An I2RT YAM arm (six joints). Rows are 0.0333 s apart.
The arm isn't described. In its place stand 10 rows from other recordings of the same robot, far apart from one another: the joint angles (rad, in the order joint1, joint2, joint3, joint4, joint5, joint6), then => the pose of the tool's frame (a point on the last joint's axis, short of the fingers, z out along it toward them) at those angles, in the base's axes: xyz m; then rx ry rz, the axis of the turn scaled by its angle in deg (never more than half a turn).
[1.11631, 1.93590, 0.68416, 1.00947, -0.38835, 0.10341] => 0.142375 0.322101 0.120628 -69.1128 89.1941 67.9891
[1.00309, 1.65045, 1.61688, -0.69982, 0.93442, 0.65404] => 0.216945 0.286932 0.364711 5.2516 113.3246 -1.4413
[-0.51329, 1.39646, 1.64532, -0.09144, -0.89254, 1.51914] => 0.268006 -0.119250 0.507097 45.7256 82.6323 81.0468
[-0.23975, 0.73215, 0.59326, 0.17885, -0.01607, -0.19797] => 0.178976 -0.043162 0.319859 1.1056 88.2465 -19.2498
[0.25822, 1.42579, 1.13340, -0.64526, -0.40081, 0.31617] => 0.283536 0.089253 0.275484 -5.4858 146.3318 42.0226
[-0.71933, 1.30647, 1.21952, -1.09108, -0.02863, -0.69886] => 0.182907 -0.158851 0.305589 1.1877 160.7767 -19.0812
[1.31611, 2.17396, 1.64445, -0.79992, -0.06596, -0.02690] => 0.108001 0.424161 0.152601 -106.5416 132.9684 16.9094
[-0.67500, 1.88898, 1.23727, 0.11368, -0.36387, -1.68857] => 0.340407 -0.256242 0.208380 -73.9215 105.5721 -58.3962
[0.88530, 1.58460, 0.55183, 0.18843, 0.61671, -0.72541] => 0.186331 0.195323 0.120810 -83.8212 102.6267 -37.7728
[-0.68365, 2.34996, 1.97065, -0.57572, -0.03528, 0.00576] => 0.402850 -0.326589 0.176903 48.4137 137.2585 -12.9669
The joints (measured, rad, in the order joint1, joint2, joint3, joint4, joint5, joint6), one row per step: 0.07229 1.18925 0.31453 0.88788 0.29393 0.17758; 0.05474 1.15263 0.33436 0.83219 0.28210 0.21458; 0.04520 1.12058 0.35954 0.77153 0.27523 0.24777; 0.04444 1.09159 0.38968 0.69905 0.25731 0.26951; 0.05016 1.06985 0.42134 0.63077 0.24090 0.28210; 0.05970 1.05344 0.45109 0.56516 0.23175 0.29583; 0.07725 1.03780 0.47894 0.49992 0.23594 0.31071; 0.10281 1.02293 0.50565 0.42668 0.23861 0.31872; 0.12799 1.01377 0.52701 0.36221 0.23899 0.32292; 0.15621 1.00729 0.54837 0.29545 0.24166 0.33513; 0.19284 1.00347 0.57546 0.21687 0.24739 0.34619; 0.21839 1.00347 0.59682 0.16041 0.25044 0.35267; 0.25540 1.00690 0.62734 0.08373 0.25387 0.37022; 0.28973 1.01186 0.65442 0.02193 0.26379 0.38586; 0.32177 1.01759 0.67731 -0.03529 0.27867 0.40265
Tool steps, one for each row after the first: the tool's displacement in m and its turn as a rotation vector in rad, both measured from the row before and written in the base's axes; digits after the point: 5 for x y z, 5 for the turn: -0.00062 -0.00372 0.00802 0.03596 -0.00901 -0.00524; -0.00006 -0.00199 0.00838 0.03207 -0.00410 -0.00228; 0.00034 0.00045 0.00827 0.02054 0.00856 0.01724; 0.00070 0.00193 0.00790 0.01180 0.01235 0.02200; 0.00055 0.00258 0.00656 0.01268 0.01696 0.01832; -0.00018 0.00396 0.00591 0.01297 0.01923 0.01267; -0.00088 0.00582 0.00458 0.00486 0.03034 0.02231; -0.00093 0.00579 0.00250 0.00020 0.03320 0.02436; -0.00113 0.00637 0.00175 0.00614 0.03726 0.02387; -0.00142 0.00818 0.00202 0.00152 0.04596 0.02899; -0.00091 0.00576 0.00160 -0.00153 0.03391 0.02115; -0.00134 0.00840 0.00206 0.00442 0.04758 0.02915; -0.00137 0.00755 0.00217 0.00127 0.03740 0.02020; -0.00169 0.00675 0.00108 -0.00118 0.03692 0.01246
